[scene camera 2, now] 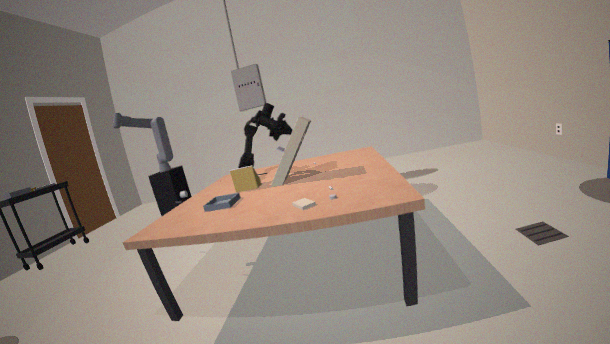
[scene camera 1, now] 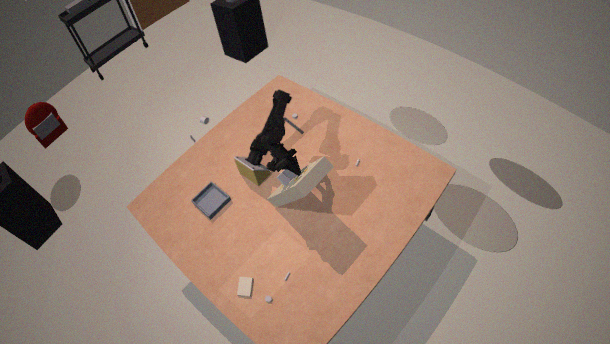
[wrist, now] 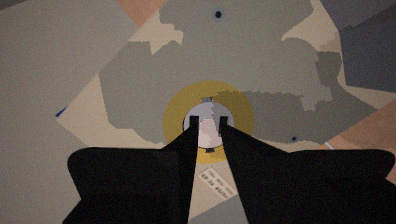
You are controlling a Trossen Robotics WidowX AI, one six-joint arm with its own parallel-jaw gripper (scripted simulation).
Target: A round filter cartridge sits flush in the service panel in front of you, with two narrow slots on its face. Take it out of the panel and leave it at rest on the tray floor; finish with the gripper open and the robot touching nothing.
The pictures show: my gripper, a round grey filter cartridge, a beige service panel and a blue-grey tray.
